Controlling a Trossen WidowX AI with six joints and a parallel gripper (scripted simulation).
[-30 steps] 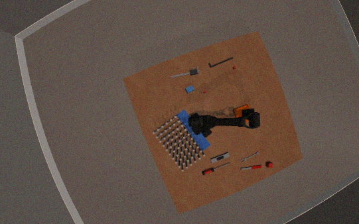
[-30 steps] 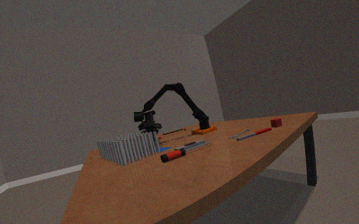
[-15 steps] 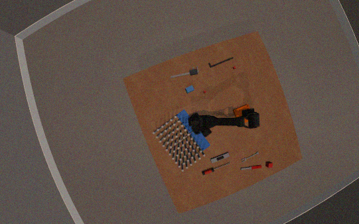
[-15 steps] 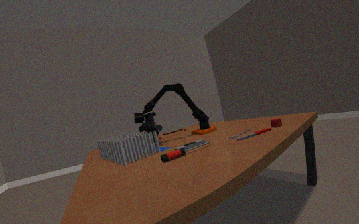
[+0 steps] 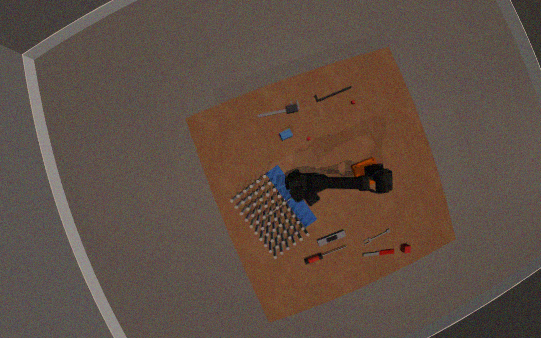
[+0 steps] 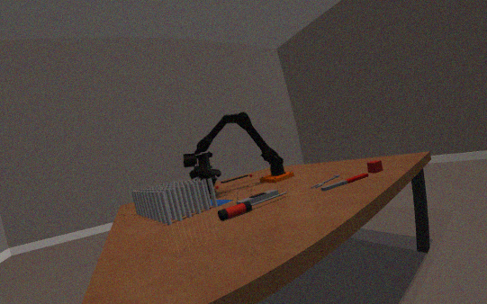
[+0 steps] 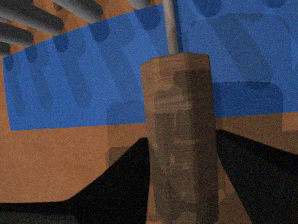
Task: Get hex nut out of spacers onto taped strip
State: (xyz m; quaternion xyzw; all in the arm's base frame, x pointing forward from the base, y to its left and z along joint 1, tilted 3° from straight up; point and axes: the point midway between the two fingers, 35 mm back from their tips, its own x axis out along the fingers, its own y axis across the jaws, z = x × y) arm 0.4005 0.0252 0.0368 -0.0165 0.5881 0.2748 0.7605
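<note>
My gripper tip is now 4 cm short of the blue taped strip, 2 cm to the right of it and 2 cm above it. From my gripper tip the other things lie so: wooden-handled tool: 10 cm ahead, 5 cm to the left; then blue block: 2 cm ahead, 31 cm to the right; then grey bar: 14 cm behind, 29 cm to the left.
</note>
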